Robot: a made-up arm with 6 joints. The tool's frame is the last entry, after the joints.
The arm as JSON. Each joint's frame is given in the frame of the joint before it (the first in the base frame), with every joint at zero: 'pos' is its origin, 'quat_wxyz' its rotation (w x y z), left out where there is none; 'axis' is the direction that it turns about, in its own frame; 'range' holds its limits. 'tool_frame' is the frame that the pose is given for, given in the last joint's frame.
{
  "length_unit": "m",
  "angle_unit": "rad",
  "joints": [
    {
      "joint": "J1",
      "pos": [
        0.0,
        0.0,
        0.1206
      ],
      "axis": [
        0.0,
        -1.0,
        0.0
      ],
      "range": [
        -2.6,
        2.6
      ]
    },
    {
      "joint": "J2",
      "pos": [
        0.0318,
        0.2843,
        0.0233
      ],
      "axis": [
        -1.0,
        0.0,
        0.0
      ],
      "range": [
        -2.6,
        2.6
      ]
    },
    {
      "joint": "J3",
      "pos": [
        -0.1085,
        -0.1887,
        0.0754
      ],
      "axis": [
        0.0,
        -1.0,
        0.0
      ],
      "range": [
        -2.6,
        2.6
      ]
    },
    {
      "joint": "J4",
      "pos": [
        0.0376,
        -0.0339,
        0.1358
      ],
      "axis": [
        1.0,
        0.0,
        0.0
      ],
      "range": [
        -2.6,
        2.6
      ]
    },
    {
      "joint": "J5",
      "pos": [
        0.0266,
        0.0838,
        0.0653
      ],
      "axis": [
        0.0,
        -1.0,
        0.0
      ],
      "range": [
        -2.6,
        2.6
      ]
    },
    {
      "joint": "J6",
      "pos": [
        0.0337,
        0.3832,
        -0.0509
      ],
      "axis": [
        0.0,
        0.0,
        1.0
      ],
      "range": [
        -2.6,
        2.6
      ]
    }
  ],
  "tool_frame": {
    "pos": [
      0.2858,
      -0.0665,
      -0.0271
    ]
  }
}
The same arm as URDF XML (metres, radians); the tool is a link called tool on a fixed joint. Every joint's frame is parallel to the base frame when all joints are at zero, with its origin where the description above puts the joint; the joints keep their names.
<robot name="arm">
<link name="base_link"/>
<link name="link1"/>
<link name="link2"/>
<link name="link3"/>
<link name="link4"/>
<link name="link5"/>
<link name="link6"/>
<link name="tool"/>
<joint name="J1" type="revolute"><parent link="base_link"/><child link="link1"/><origin xyz="0 0 0.1206" rpy="0 0 0"/><axis xyz="0 -1 0"/><limit lower="-2.6" upper="2.6"/></joint>
<joint name="J2" type="revolute"><parent link="link1"/><child link="link2"/><origin xyz="0.0318 0.2843 0.0233" rpy="0 0 0"/><axis xyz="-1 0 0"/><limit lower="-2.6" upper="2.6"/></joint>
<joint name="J3" type="revolute"><parent link="link2"/><child link="link3"/><origin xyz="-0.1085 -0.1887 0.0754" rpy="0 0 0"/><axis xyz="0 -1 0"/><limit lower="-2.6" upper="2.6"/></joint>
<joint name="J4" type="revolute"><parent link="link3"/><child link="link4"/><origin xyz="0.0376 -0.0339 0.1358" rpy="0 0 0"/><axis xyz="1 0 0"/><limit lower="-2.6" upper="2.6"/></joint>
<joint name="J5" type="revolute"><parent link="link4"/><child link="link5"/><origin xyz="0.0266 0.0838 0.0653" rpy="0 0 0"/><axis xyz="0 -1 0"/><limit lower="-2.6" upper="2.6"/></joint>
<joint name="J6" type="revolute"><parent link="link5"/><child link="link6"/><origin xyz="0.0337 0.3832 -0.0509" rpy="0 0 0"/><axis xyz="0 0 1"/><limit lower="-2.6" upper="2.6"/></joint>
<joint name="tool_fixed" type="fixed"><parent link="link6"/><child link="tool"/><origin xyz="0.2858 -0.0665 -0.0271" rpy="0 0 0"/></joint>
</robot>

